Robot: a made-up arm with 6 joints.
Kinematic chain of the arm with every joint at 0, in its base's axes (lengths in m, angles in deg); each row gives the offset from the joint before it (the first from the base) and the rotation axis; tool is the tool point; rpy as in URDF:
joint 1: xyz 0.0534 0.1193 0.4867 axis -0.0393 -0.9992 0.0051
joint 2: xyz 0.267 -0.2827 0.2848 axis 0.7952 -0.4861 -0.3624
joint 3: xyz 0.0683 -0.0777 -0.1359 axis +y
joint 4: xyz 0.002 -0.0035 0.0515 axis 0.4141 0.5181 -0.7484
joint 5: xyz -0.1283 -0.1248 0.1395 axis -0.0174 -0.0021 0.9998
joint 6: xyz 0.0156 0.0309 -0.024 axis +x
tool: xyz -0.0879 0.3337 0.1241 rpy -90 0 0
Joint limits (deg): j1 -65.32..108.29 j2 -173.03..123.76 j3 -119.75..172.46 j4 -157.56..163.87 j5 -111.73..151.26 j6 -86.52..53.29
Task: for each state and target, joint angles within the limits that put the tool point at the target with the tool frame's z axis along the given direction. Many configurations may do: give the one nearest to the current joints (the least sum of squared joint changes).
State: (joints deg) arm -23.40 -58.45 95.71 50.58 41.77 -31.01
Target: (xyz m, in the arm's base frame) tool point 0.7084 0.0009 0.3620 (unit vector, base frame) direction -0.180 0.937 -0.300
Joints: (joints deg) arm -15.34 -37.50 113.66 1.73 14.77 4.02
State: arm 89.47 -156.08 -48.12 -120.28 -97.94 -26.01
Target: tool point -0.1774 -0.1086 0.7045 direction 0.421 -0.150 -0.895
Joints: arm 68.95 -155.59 -61.47 -93.51 -107.67 -42.16
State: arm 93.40 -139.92 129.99 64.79 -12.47 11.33
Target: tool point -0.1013 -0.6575 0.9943 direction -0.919 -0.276 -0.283
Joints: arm 55.08 -124.06 147.39 61.92 -12.59 -4.43
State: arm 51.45 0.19 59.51 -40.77 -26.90 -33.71
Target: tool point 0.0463 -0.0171 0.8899 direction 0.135 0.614 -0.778
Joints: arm 63.26 -12.51 87.07 -42.87 -41.09 -30.23
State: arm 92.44 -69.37 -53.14 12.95 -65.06 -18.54
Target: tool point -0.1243 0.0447 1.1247 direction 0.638 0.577 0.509
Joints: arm 65.38 -94.94 -48.58 20.93 -89.96 6.60
